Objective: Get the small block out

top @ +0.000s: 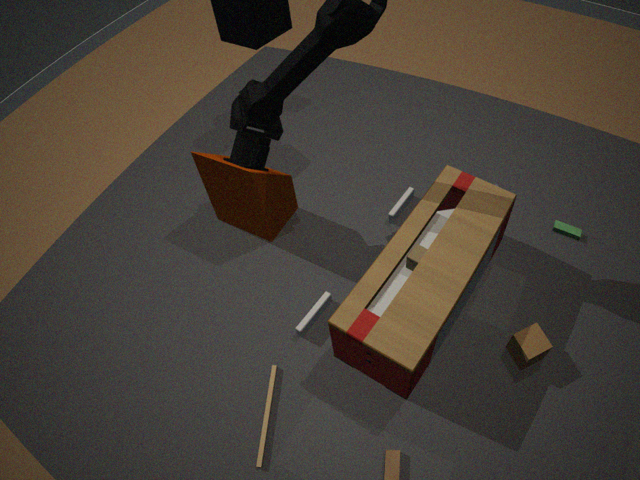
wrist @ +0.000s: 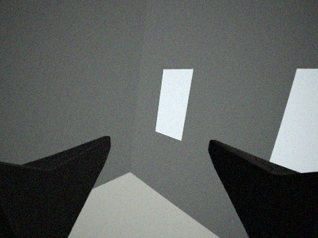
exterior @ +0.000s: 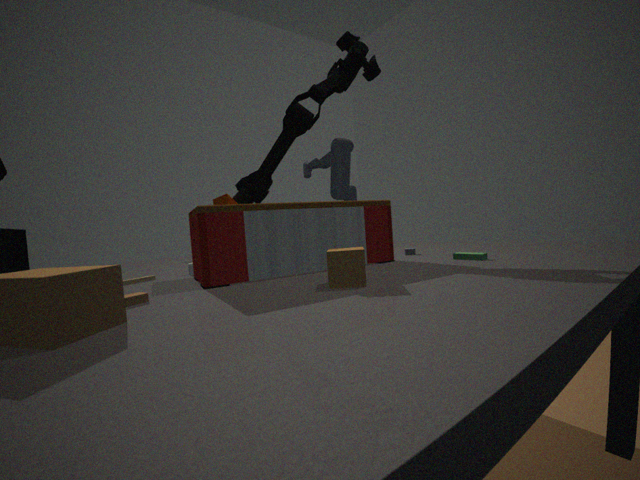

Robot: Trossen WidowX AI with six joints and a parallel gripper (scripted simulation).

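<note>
The clear-fronted box lies 69 cm below my gripper tip, 49 cm to the right of it and 32 cm ahead of it. Also, from my gripper tip: tan cube: 73 cm below, 57 cm ahead, 50 cm to the right; then green block: 75 cm below, 54 cm ahead, 20 cm to the right; then thin wooden stick: 83 cm to the right, 75 cm below, 28 cm ahead.
</note>
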